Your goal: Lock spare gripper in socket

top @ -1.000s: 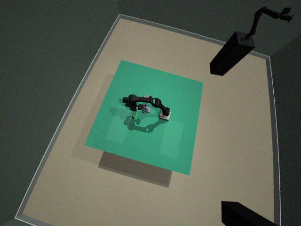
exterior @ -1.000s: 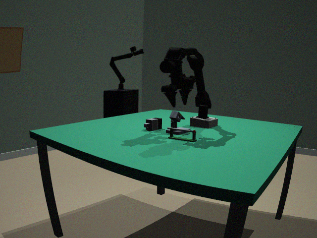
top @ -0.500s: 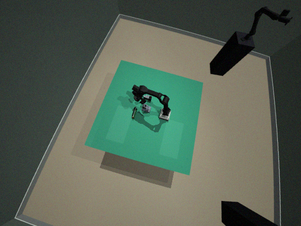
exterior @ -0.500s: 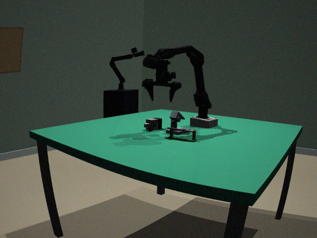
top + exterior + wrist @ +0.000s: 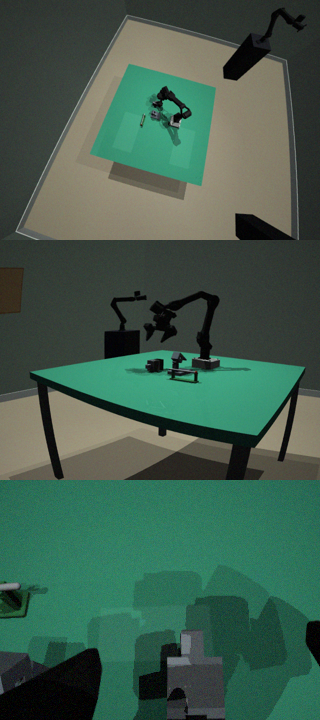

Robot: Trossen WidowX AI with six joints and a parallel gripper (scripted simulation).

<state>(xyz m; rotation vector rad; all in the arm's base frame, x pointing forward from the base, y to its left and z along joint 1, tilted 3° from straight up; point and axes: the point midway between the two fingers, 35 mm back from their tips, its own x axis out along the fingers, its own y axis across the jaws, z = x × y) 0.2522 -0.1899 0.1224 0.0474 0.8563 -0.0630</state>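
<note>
The spare gripper is 1 cm behind my gripper tip and 13 cm below it. The rest, counted from my gripper tip: mount (15 cm to the left, 10 cm below); then green cradle (13 cm ahead, 24 cm to the left, 13 cm below).
</note>
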